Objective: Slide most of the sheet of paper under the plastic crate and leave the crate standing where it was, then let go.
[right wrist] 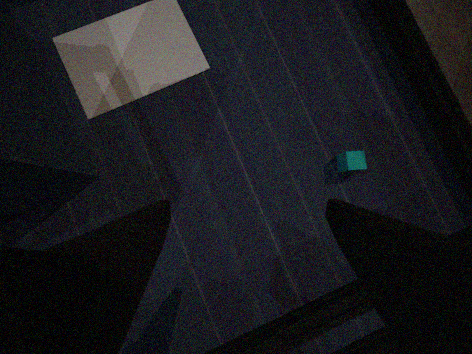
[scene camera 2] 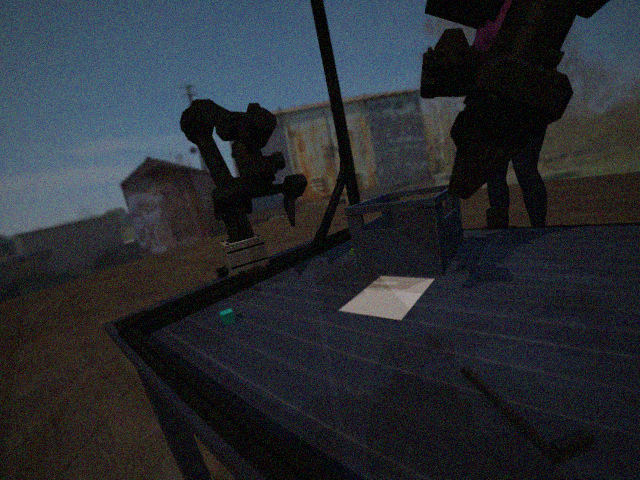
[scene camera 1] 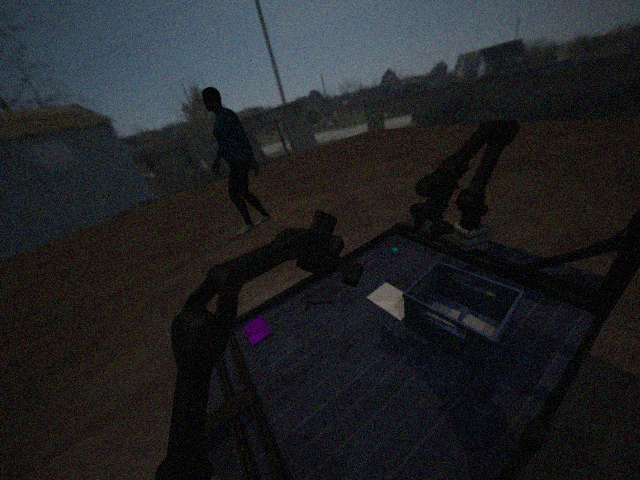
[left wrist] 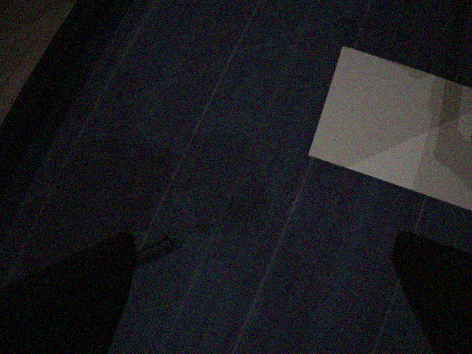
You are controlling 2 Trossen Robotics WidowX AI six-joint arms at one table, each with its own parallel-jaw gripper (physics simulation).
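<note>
The white sheet of paper [scene camera 1: 386, 298] [scene camera 2: 390, 298] [left wrist: 375, 115] [right wrist: 150, 60] lies flat on the table. In scene camera 2 it lies in front of the crate, close to its base, and its four corners show. The see-through plastic crate [scene camera 1: 416, 312] [scene camera 2: 395, 232] stands upright and hides part of the paper in scene camera 1. My left gripper [left wrist: 267, 247] is open and empty above the table, off to one side of the paper. My right gripper [right wrist: 249, 207] is open and empty, with the paper at the upper left of its wrist view. Neither touches paper or crate.
A teal cube [scene camera 1: 394, 250] [scene camera 2: 226, 316] [right wrist: 356, 160] sits near a table corner. A magenta square [scene camera 1: 256, 330] lies by the table edge near my left arm. A small yellow-green thing [scene camera 1: 490, 293] [scene camera 2: 351, 251] shows by the crate. The scene is dark and grainy.
</note>
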